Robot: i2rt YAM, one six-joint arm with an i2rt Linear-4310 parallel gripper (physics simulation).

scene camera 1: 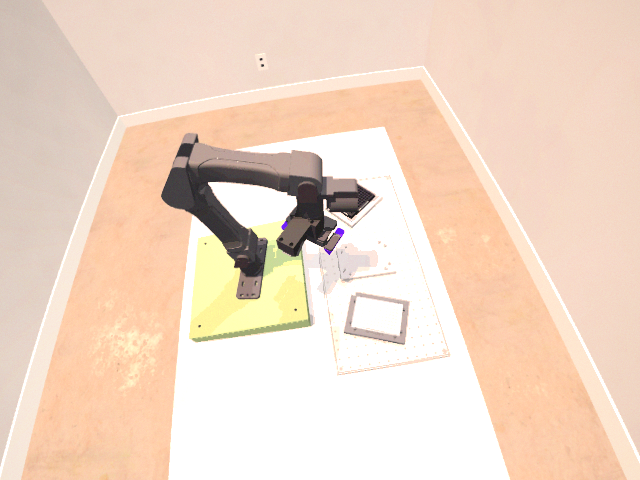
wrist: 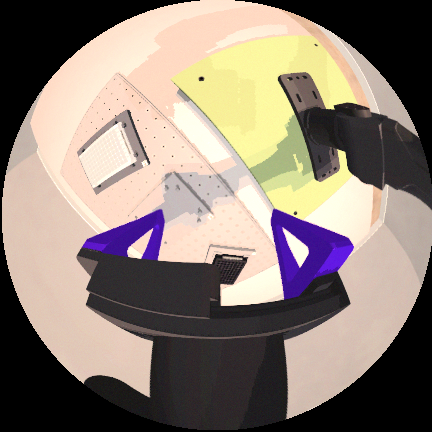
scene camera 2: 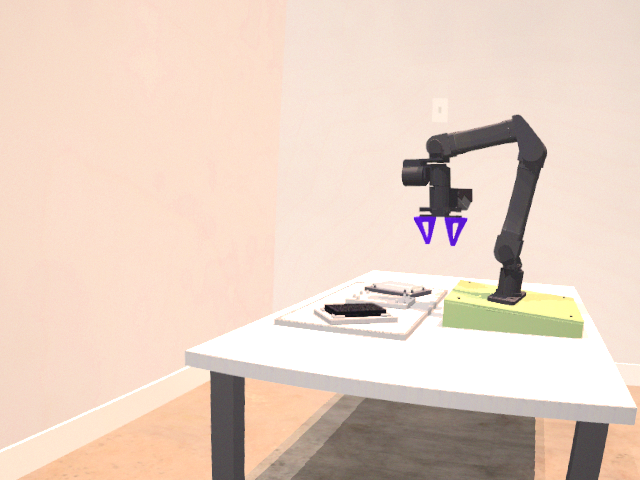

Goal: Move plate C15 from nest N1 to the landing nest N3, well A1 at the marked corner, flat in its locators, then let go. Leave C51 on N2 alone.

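My gripper is open, with nothing between its purple fingers, and hangs high above the board near the base block. A black plate lies in a white nest; the arm hides part of it in scene camera 1. A white plate lies in a grey nest at the board's other end. Between them is an empty white nest with small pins. Plate and nest labels and the A1 marks cannot be read.
The nests stand on a perforated board on the white table. The arm stands on a yellow-green block beside the board. The arm's shadow falls across the empty nest.
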